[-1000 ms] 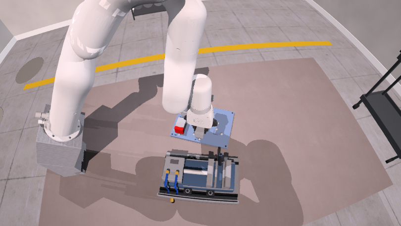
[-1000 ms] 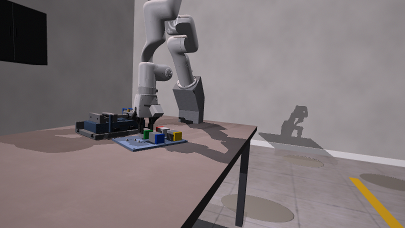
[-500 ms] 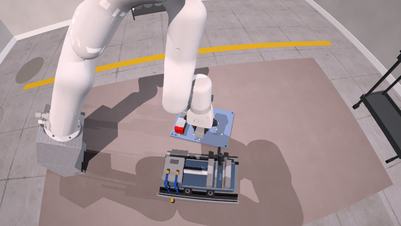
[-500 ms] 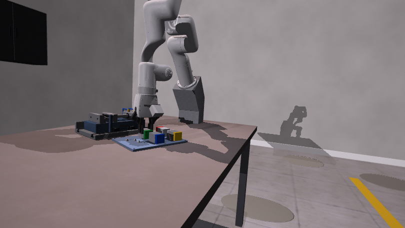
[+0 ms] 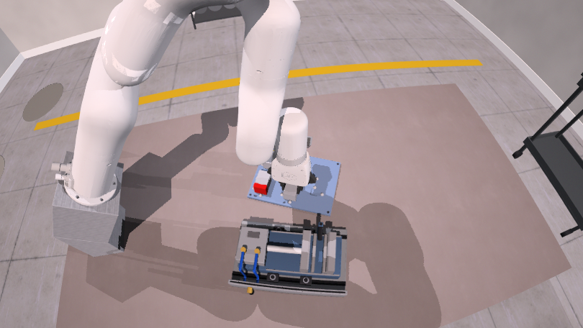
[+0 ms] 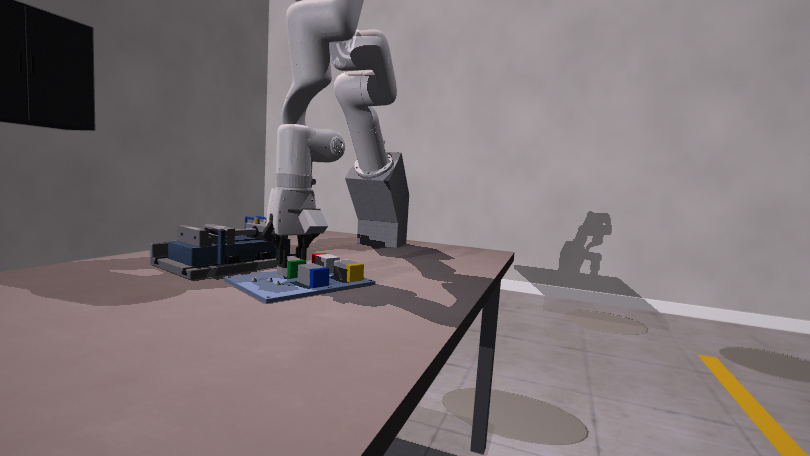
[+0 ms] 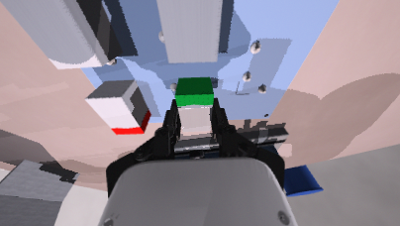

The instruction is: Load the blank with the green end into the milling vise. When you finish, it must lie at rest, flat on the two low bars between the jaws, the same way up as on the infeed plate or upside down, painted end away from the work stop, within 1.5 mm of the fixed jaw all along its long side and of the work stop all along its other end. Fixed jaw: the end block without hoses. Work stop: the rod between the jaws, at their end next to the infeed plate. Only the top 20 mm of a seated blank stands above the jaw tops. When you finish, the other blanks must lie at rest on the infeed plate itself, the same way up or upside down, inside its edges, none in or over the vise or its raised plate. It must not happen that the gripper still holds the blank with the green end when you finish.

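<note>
Right now my hand is 4 cm to the right of the blue infeed plate, 4 cm above it and 2 cm short of it. The rest, counted from my hand: red-ended blank: 8 cm behind, 5 cm to the left, 2 cm below; blue-ended blank: 8 cm to the left, 5 cm ahead, 2 cm below; green-ended blank: 2 cm below.
</note>
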